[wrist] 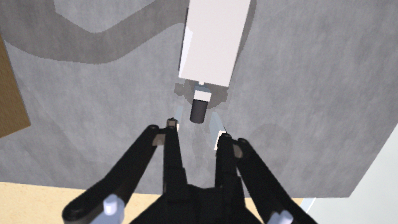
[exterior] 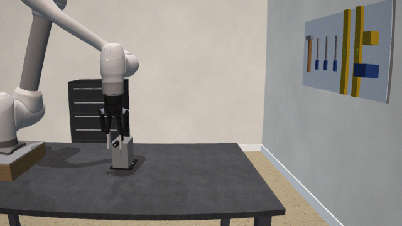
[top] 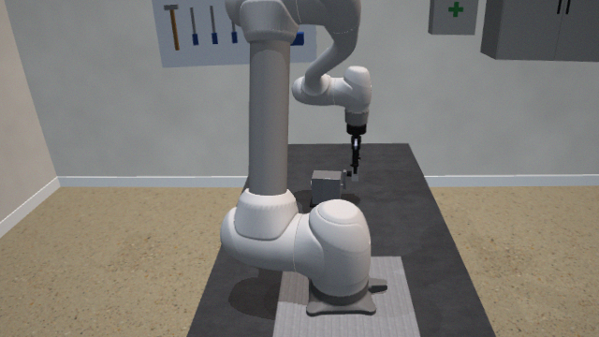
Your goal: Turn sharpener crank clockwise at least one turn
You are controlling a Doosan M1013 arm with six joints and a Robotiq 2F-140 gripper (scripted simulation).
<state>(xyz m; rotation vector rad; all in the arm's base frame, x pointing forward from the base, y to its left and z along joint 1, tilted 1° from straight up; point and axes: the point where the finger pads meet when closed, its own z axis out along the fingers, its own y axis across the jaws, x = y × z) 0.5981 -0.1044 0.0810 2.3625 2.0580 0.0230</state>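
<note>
Right now the crank knob is 20 mm to the left of my hand and 20 mm below it. From my hand the other things lie so: crank (20 mm to the left, 20 mm below).
</note>
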